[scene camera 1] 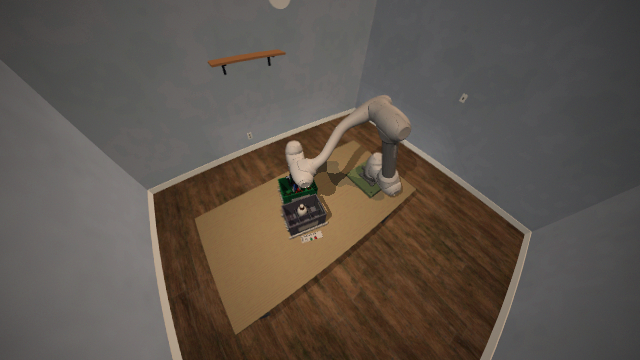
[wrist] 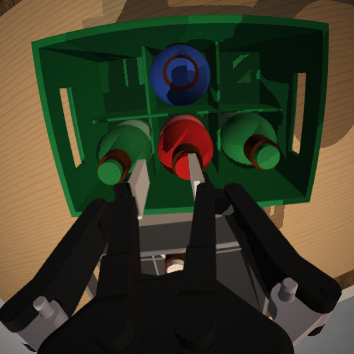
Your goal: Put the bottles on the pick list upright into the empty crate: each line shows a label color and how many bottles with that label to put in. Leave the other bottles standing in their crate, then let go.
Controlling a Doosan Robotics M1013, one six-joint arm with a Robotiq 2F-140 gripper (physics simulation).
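Where they show: gripper, fingertip midpoint: (scene camera 1: 296, 189) (wrist: 167, 168); arm's base, link origin: (scene camera 1: 371, 176).
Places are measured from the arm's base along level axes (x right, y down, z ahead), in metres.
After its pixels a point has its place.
The green crate (scene camera 1: 299, 197) {x 0.131, y -0.070, z 0.717 m} (wrist: 175, 20) {x 0.301, y -0.135, z 0.665 m} holds a blue bottle (wrist: 180, 95) {x 0.238, y -0.082, z 0.681 m} in the far middle cell. A red bottle (wrist: 185, 135) {x 0.192, y -0.081, z 0.690 m} stands between two green bottles (wrist: 125, 142) {x 0.207, y -0.081, z 0.760 m} (wrist: 247, 137) {x 0.169, y -0.086, z 0.621 m} in the near row. My gripper (wrist: 167, 168) {x 0.175, y -0.124, z 0.716 m} is part-way open and empty. In the wrist view its fingertips overlap the near row, the right one over the red bottle's cap. In the scene view the arm's wrist hides the fingers. The dark grey crate (scene camera 1: 294, 228) {x -0.079, y -0.092, z 0.883 m} (wrist: 170, 237) {x 0.082, y -0.113, z 0.746 m} holds one white bottle (scene camera 1: 302, 210) {x 0.013, y -0.084, z 0.762 m} (wrist: 175, 265) {x 0.041, y -0.123, z 0.753 m}. The pick list (scene camera 1: 312, 237) {x -0.162, y 0.039, z 0.788 m} is too small to read fully.
The two crates stand side by side on the wooden table (scene camera 1: 240, 250) {x 0.037, y 0.040, z 1.275 m}. The pick list lies in front of the grey crate. The arm's base stands on a green plate (scene camera 1: 358, 182) {x 0.020, y 0.011, z 0.154 m} at the table's right. A wall shelf (scene camera 1: 247, 58) hangs at the back.
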